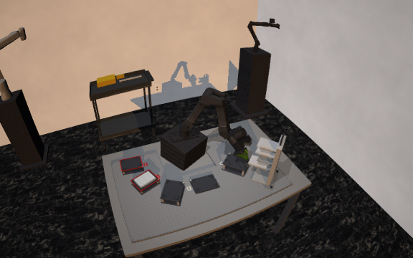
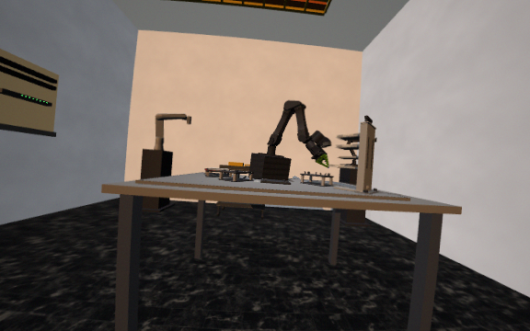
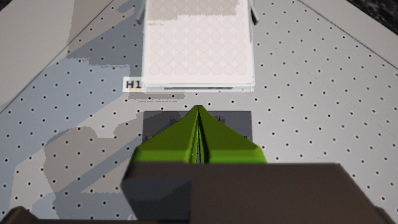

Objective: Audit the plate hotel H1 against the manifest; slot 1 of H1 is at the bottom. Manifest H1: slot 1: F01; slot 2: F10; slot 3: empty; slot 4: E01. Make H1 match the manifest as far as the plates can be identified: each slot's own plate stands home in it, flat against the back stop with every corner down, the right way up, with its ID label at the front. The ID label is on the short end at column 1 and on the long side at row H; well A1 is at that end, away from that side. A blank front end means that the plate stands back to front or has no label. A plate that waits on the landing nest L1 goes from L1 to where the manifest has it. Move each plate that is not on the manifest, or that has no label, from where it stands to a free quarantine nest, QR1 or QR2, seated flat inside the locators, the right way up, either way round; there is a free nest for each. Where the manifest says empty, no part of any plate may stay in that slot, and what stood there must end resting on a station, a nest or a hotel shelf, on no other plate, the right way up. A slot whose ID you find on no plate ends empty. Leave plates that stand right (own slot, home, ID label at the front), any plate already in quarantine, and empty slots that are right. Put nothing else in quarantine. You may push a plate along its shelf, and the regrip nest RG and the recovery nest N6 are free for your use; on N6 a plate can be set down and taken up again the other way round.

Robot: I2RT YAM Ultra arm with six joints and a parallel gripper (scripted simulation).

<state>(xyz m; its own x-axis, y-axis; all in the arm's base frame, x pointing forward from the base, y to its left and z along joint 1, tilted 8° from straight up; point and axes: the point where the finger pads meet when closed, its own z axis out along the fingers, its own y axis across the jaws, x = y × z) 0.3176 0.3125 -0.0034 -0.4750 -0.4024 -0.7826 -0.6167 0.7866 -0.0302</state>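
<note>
My hand is 50 mm past the dark regrip nest, 40 mm to the left of it and 60 mm above it. Round my hand: white plate: 70 mm ahead, 50 mm to the left; A1 mark: 150 mm behind, 50 mm to the right, 60 mm below; H1 tag: 10 mm behind, 120 mm to the left, 120 mm below.
</note>
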